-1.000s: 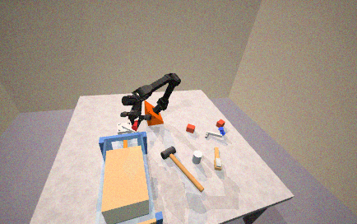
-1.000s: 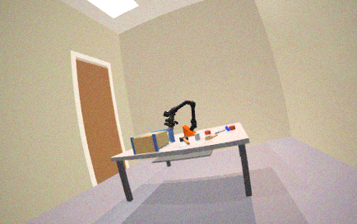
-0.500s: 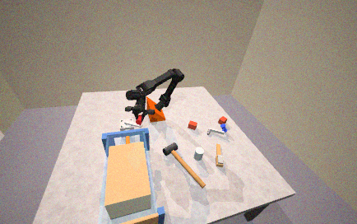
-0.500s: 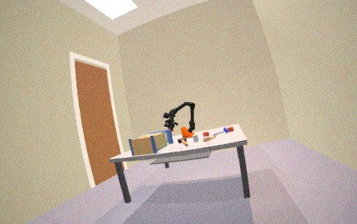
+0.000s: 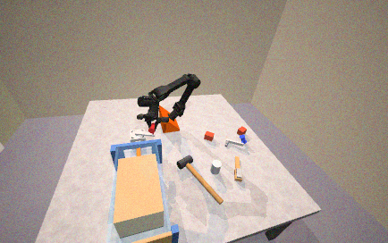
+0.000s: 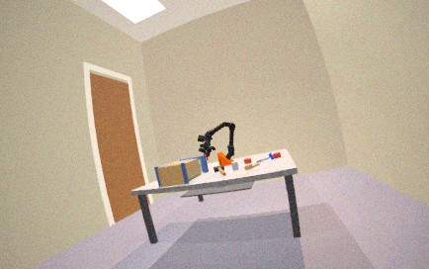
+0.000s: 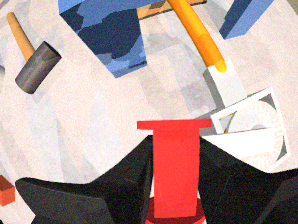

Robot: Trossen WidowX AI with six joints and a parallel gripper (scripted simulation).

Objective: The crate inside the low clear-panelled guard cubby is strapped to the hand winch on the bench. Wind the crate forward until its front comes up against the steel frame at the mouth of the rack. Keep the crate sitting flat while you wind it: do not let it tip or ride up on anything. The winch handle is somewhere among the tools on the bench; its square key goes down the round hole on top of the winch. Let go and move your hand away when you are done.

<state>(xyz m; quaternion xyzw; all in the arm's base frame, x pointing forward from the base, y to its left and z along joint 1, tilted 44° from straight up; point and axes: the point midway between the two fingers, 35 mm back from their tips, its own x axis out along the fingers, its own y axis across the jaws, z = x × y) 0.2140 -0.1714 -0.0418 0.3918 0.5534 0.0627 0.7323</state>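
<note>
My gripper tip is now 3 cm to the left of the red-handled winch handle, 3 cm above it and 2 cm past it. The rest, counted from my gripper tip: red grip 1 cm to the left, 1 cm behind; frame 12 cm ahead, 9 cm to the right, 3 cm below; grey hand winch 10 cm to the right, 10 cm below, 6 cm behind.
</note>
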